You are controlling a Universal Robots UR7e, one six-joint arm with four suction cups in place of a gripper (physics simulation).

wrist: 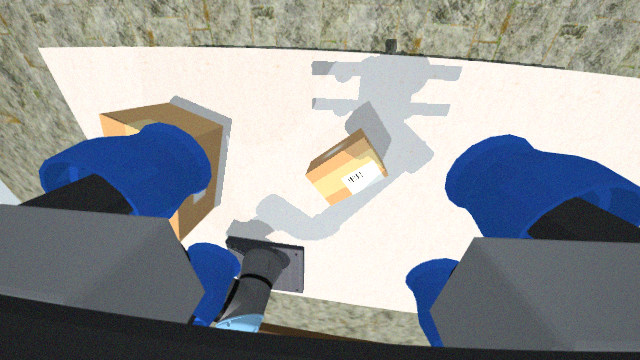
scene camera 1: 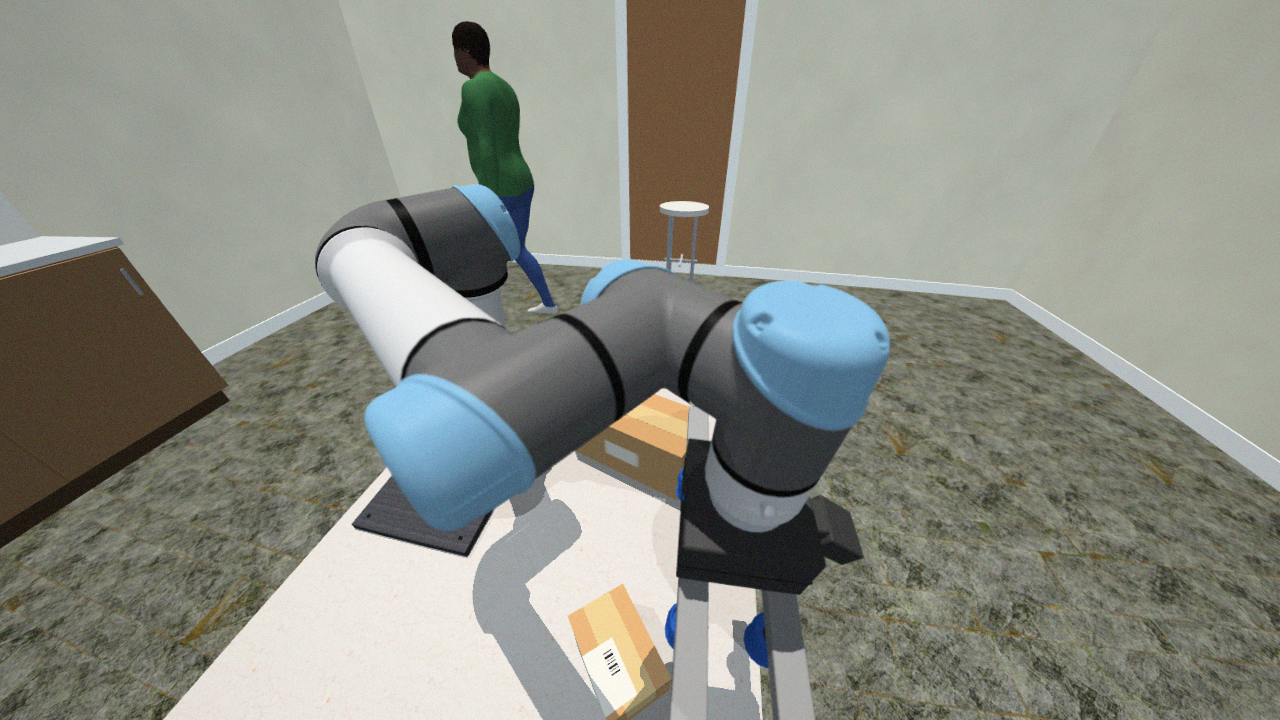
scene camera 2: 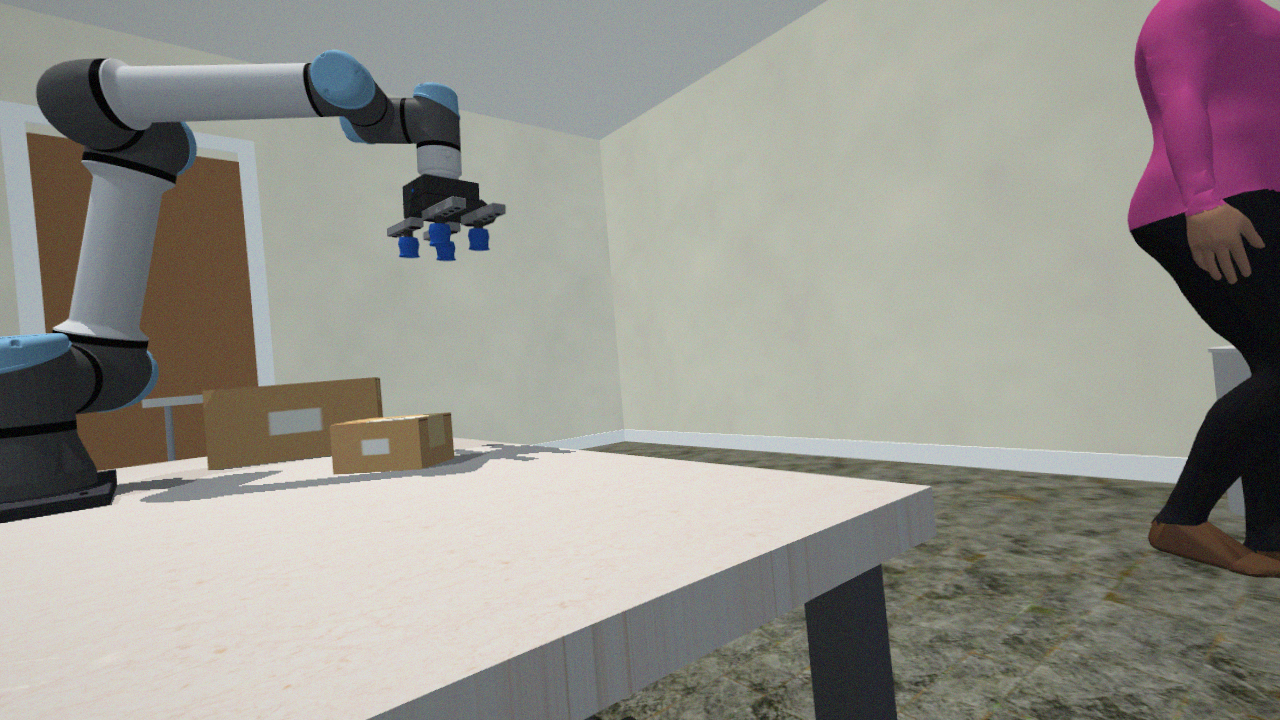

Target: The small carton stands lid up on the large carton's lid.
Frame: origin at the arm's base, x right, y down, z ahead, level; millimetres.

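Where they show: end effector, tool point: [wrist: 322, 229] [scene camera 2: 443, 252]; arm's base, origin of the base link: [wrist: 264, 262] [scene camera 2: 24, 492].
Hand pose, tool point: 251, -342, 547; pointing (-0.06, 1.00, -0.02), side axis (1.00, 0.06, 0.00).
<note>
Each offset is from my tool point to the top centre of the thing, as dx, dy, dz. Level surfaces: height alone.
The small carton {+21, +285, -119} [scene camera 1: 631, 631] [scene camera 2: 384, 452] [wrist: 327, 182] stands on the table {dy +364} [scene camera 1: 358, 626] [scene camera 2: 537, 546] [wrist: 270, 85], its taped lid with a white barcode label up. The large carton {-420, +210, -155} [scene camera 1: 657, 461] [scene camera 2: 237, 438] [wrist: 202, 130] stands apart from it, on the table too; the arm hides part of it in scene camera 1 and a blue cup covers much of its lid in the wrist view. My gripper [scene camera 1: 720, 573] [scene camera 2: 443, 243] [wrist: 320, 225] is open, with four blue suction cups pointing down and nothing on them, high above the table.
The arm's base plate [scene camera 1: 420, 519] [wrist: 292, 270] is bolted to the table. A person in green [scene camera 1: 492, 134] and a stool [scene camera 1: 683, 208] are beyond it. A person in pink [scene camera 2: 1199, 134] stands right of the table in scene camera 2. A brown cabinet [scene camera 1: 89, 358] is at the left.
</note>
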